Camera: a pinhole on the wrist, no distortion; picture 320 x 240 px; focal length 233.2 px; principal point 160.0 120.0 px. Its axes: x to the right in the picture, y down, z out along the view. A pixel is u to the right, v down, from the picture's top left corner.
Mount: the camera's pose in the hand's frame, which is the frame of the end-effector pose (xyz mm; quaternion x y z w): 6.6 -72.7 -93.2 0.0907 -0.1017 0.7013 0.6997
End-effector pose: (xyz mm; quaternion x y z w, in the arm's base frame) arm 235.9 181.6 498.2 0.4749 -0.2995 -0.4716 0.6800
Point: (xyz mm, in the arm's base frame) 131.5 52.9 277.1
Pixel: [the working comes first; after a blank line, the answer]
In the camera's frame: -137.0 -84.6 190.2

outside the picture
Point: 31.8 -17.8 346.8
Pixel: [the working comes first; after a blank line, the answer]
In the camera's frame: -79.3 -111.9 315.6

101 37
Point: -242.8 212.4 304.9
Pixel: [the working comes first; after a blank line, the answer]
In the camera's frame: -150.1 200.6 481.5

87 217
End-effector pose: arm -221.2 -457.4 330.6 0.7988 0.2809 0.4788 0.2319
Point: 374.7 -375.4 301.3
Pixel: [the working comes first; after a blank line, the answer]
In the camera's frame: 293.0 -268.4 569.0

280 10
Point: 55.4 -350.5 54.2
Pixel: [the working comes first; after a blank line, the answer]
In the camera's frame: 5.8 -2.9 465.6

163 119
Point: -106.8 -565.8 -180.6
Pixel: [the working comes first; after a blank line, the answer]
In the camera's frame: -26.1 353.1 458.0

outside the picture
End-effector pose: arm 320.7 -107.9 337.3 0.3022 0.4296 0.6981 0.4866
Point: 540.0 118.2 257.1
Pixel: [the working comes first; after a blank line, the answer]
In the camera's frame: -38.8 -134.9 331.2

133 25
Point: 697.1 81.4 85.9
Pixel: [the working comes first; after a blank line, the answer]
In the camera's frame: -231.8 -46.3 432.4

35 95
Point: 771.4 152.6 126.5
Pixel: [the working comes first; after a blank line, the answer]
In the camera's frame: -210.3 -89.4 532.0

68 81
